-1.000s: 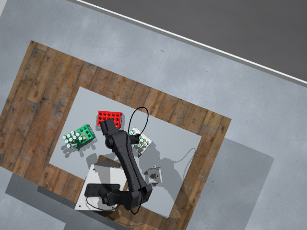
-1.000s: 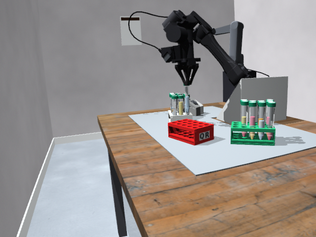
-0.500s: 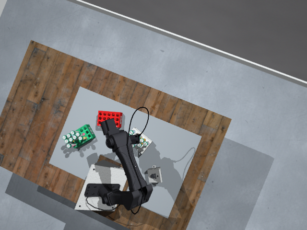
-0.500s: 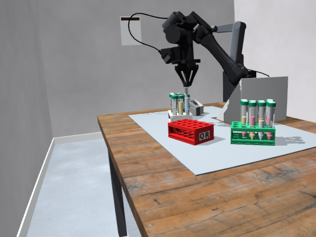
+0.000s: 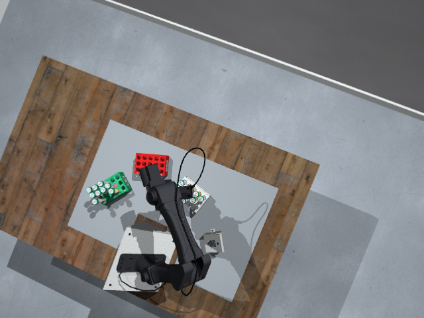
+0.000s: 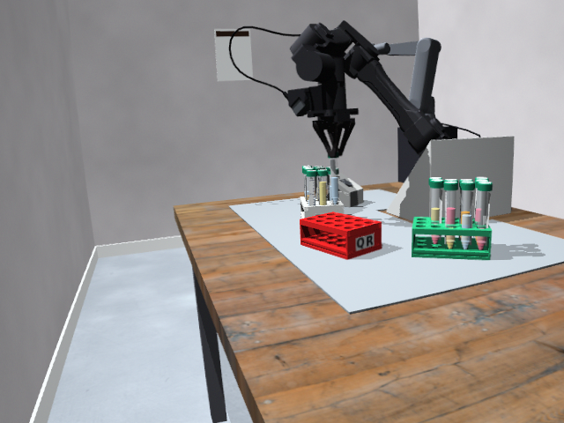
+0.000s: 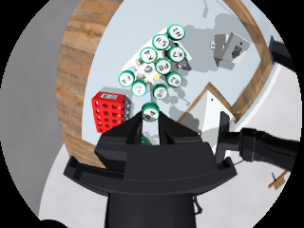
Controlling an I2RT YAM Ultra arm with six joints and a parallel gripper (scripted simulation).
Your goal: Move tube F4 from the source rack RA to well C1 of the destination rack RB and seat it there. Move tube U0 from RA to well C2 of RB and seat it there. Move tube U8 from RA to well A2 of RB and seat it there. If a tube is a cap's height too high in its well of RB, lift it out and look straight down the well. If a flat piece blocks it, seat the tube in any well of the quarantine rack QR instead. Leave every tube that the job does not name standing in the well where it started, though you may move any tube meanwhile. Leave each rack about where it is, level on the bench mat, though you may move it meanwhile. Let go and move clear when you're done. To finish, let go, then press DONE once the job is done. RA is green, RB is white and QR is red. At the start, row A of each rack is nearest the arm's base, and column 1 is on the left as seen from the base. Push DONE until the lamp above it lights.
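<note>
The tube is 6 cm below my hand and 1 cm to the right of it. The rest, counted from my hand: red rack QR 14 cm to the left, 13 cm below, 7 cm ahead; tube with yellow filling 9 cm below, 3 cm ahead, 2 cm to the right; white rack RB 13 cm below, 6 cm to the right, 1 cm ahead.
</note>
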